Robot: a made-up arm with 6 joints. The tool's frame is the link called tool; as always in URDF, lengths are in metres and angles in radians.
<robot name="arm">
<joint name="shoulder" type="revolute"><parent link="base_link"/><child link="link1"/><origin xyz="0.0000 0.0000 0.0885" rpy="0.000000 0.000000 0.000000"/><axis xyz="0 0 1"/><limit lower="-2.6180" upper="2.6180"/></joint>
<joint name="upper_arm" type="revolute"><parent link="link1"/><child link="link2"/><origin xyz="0.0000 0.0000 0.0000" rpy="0.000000 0.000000 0.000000"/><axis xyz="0.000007 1 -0.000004"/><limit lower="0.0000" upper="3.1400"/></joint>
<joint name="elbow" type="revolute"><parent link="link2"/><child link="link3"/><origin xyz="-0.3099 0.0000 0.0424" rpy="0.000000 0.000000 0.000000"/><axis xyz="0.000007 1 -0.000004"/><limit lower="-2.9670" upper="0.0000"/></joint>
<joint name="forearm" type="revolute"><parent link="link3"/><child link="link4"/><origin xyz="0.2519 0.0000 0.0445" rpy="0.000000 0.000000 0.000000"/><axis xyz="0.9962 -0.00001 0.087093"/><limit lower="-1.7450" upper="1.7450"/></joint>
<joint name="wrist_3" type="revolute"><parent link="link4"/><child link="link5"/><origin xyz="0.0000 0.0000 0.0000" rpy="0.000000 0.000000 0.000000"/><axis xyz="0.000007 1 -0.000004"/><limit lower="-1.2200" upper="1.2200"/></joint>
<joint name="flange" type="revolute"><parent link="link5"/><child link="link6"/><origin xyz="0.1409 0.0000 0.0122" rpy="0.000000 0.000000 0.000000"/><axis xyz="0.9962 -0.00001 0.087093"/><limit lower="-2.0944" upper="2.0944"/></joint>
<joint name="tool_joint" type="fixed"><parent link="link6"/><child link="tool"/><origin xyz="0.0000 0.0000 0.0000" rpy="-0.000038 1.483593 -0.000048"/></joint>
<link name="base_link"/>
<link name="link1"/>
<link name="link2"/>
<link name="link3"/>
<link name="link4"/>
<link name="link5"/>
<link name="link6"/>
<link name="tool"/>
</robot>
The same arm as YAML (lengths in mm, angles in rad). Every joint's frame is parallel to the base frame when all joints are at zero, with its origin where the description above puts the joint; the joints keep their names.
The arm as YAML. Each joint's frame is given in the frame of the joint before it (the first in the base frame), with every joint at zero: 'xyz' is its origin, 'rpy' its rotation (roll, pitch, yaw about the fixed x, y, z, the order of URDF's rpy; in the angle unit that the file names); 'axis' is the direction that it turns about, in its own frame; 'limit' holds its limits. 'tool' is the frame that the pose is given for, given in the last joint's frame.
units:
  length: mm
  angle: rad
joints:
  - name: shoulder
    type: revolute
    origin:
      xyz: [0.0, 0.0, 88.5]
      rpy: [0.0, 0.0, 0.0]
    axis: [0.0, 0.0, 1.0]
    limit:
      lower: -2.618
      upper: 2.618
  - name: upper_arm
    type: revolute
    origin:
      xyz: [0.0, 0.0, 0.0]
      rpy: [0.0, 0.0, 0.0]
    axis: [0.0, 1.0, 0.0]
    limit:
      lower: 0.0
      upper: 3.14
  - name: elbow
    type: revolute
    origin:
      xyz: [-309.9, 0.0, 42.4]
      rpy: [0.0, 0.0, 0.0]
    axis: [0.0, 1.0, 0.0]
    limit:
      lower: -2.967
      upper: 0.0
  - name: forearm
    type: revolute
    origin:
      xyz: [251.9, 0.0, 44.5]
      rpy: [0.0, 0.0, 0.0]
    axis: [0.9962, 0.0, 0.0871]
    limit:
      lower: -1.745
      upper: 1.745
  - name: wrist_3
    type: revolute
    origin:
      xyz: [0.0, 0.0, 0.0]
      rpy: [0.0, 0.0, 0.0]
    axis: [0.0, 1.0, 0.0]
    limit:
      lower: -1.22
      upper: 1.22
  - name: flange
    type: revolute
    origin:
      xyz: [140.9, 0.0, 12.2]
      rpy: [0.0, 0.0, 0.0]
    axis: [0.9962, 0.0, 0.0871]
    limit:
      lower: -2.0944
      upper: 2.0944
tool:
  origin:
    xyz: [0.0, 0.0, 0.0]
    rpy: [0.0, 1.4836, 0.0]

